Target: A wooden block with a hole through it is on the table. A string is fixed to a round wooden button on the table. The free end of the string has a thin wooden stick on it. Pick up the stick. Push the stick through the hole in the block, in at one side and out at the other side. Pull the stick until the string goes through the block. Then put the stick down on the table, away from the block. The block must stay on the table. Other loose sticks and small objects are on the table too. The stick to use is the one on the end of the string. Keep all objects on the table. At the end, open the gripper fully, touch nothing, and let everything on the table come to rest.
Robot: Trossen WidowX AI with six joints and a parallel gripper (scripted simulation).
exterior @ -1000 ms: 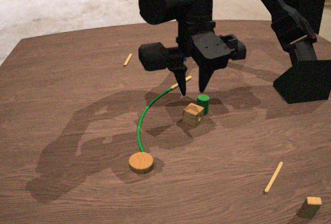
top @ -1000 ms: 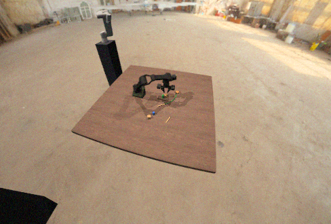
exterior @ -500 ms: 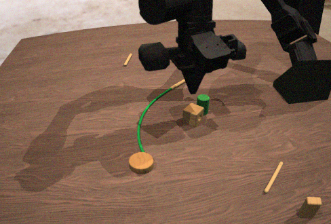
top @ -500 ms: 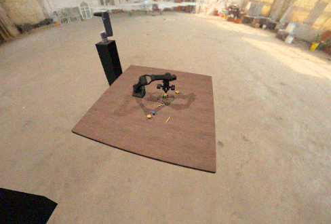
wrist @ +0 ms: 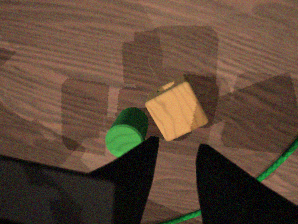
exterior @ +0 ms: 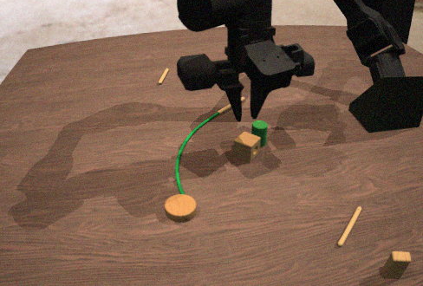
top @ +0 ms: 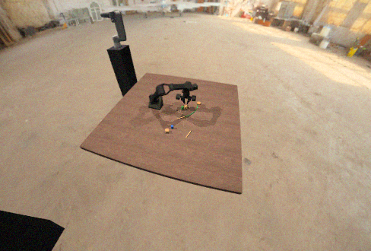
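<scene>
Now: the green cylinder 30 mm behind my gripper tip, 20 mm to the right of it and 40 mm below it. From my gripper tip the other things lie so: blue cylinder 60 mm behind, 280 mm to the right, 40 mm below; then thin wooden stick 10 mm behind, 130 mm to the right, 60 mm below; then round wooden button 120 mm ahead, 110 mm to the left, 50 mm below.
</scene>
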